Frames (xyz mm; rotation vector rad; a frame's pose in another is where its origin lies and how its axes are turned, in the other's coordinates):
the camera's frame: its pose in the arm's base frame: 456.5 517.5 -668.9 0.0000 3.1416 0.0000
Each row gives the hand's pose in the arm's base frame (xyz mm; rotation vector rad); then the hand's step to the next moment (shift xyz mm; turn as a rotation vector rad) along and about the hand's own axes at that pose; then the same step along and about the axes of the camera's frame.
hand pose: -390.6 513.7 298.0 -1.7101 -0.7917 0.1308
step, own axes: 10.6 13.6 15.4 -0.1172 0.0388 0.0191
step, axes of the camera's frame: -6.6 17.5 13.6 0.0818 -0.0536 0.0777
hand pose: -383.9 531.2 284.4 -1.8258 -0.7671 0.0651
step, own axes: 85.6 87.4 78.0 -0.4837 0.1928 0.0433
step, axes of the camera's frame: -77.5 93.2 79.7 0.3083 -0.2567 0.3347
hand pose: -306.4 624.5 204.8 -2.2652 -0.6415 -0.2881
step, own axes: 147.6 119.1 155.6 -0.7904 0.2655 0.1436
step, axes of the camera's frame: -190.0 94.7 123.0 0.5292 -0.3377 0.5673
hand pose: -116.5 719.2 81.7 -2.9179 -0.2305 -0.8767
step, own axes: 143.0 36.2 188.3 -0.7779 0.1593 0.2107
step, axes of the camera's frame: -225.8 5.0 78.9 0.5005 -0.2232 0.6121
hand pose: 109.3 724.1 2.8 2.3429 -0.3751 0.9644
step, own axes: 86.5 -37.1 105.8 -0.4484 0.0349 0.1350
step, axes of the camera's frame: -135.8 -37.6 14.1 0.2552 -0.0915 0.3834
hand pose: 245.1 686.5 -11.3 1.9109 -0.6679 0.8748
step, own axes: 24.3 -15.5 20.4 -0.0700 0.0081 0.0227
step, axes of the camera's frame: -32.3 -13.6 -4.4 0.0413 -0.0169 0.0591
